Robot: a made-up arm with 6 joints. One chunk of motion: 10 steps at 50 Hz.
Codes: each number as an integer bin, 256 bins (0 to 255) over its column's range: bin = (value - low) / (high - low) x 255, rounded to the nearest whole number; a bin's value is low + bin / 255 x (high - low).
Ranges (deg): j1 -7..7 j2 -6..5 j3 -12..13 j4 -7..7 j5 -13..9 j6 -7..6
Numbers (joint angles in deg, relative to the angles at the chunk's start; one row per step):
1: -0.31 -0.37 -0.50 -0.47 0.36 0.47
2: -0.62 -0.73 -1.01 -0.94 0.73 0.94
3: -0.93 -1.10 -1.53 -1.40 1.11 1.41
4: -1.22 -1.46 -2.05 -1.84 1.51 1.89
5: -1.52 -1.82 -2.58 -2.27 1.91 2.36
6: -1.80 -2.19 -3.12 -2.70 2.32 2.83
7: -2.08 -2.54 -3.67 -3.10 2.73 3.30
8: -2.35 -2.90 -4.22 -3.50 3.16 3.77
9: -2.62 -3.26 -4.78 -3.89 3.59 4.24
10: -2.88 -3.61 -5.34 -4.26 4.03 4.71
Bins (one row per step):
1: 122 131 117 119 155 147
2: 116 122 112 110 159 156
3: 111 114 107 102 164 165
4: 105 105 101 94 168 174
5: 100 97 96 86 173 184
6: 95 88 91 78 178 193
7: 90 80 85 71 182 202
8: 85 72 79 64 187 211
9: 80 64 74 57 192 220
10: 75 55 68 50 197 230

